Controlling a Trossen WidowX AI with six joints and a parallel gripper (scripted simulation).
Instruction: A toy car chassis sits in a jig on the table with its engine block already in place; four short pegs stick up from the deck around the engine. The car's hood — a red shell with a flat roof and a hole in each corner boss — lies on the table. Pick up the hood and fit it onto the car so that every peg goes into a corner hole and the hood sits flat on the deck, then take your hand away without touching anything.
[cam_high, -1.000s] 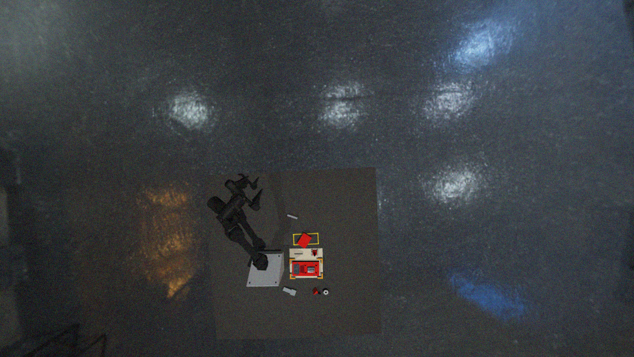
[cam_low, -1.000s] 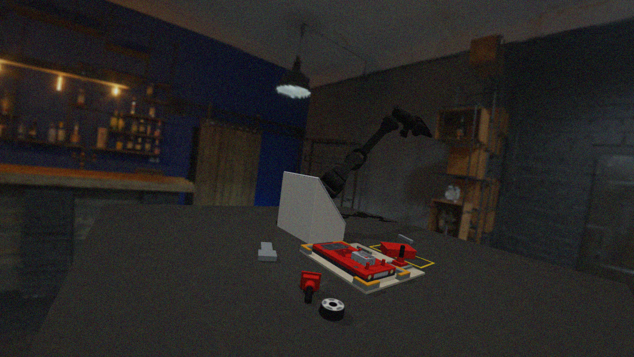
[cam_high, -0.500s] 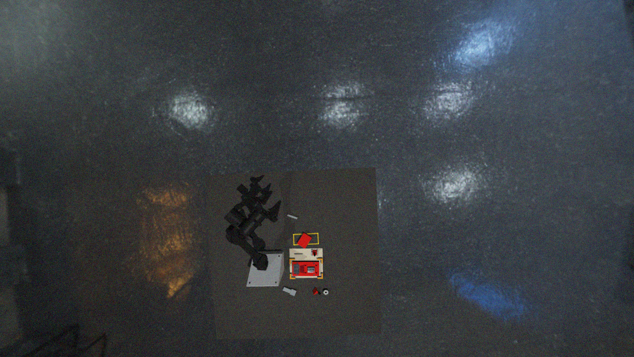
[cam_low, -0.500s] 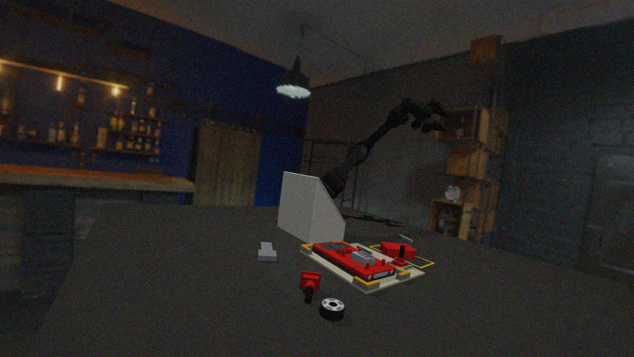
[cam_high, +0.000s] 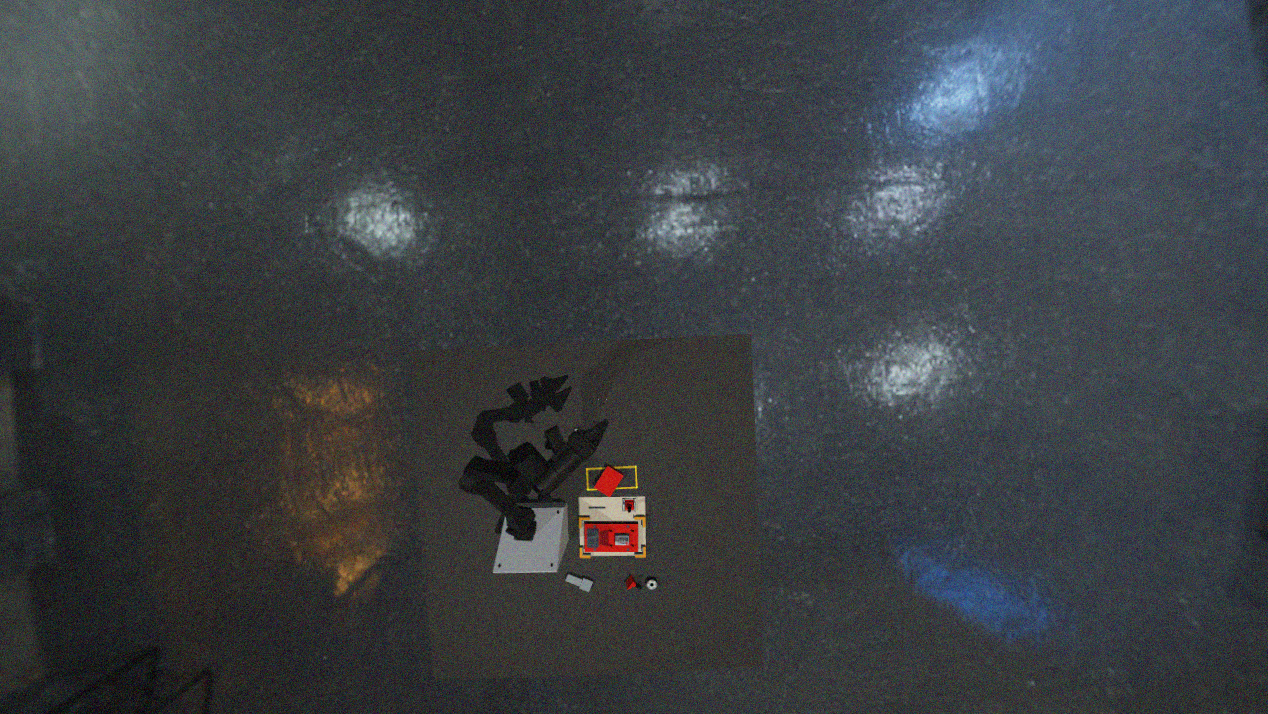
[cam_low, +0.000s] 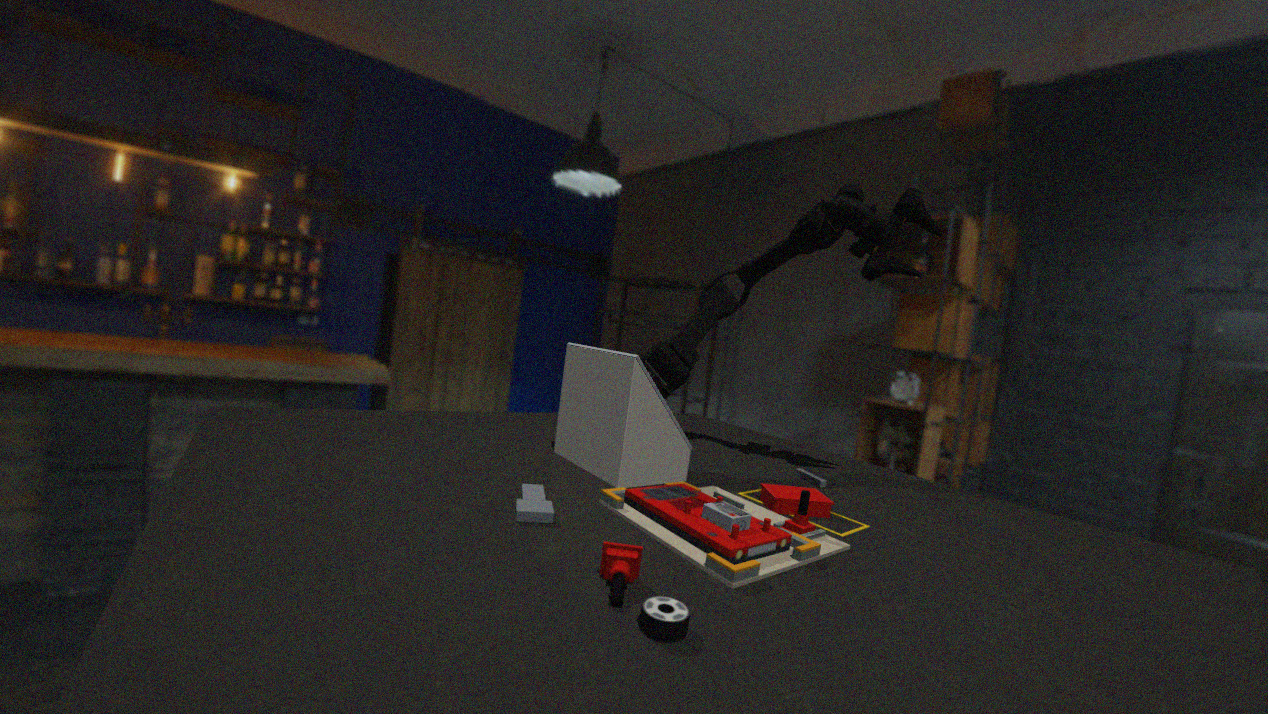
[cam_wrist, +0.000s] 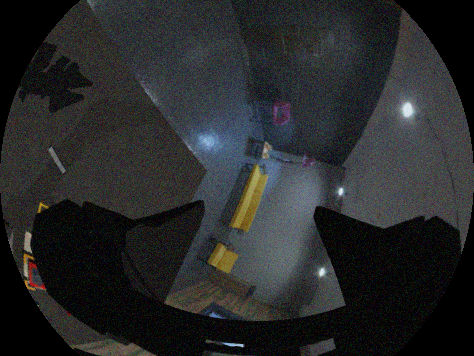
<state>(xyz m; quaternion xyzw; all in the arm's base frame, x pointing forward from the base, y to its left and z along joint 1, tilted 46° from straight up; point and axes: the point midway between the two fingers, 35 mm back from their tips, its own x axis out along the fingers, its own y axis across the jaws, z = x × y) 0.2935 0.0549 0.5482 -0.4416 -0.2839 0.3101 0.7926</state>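
Right now my gripper tip is 45 cm above the red hood, 30 cm to the left of it and 1 cm past it. From my gripper tip the other things lie so: black wheel (69 cm to the right, 46 cm below, 16 cm ahead).
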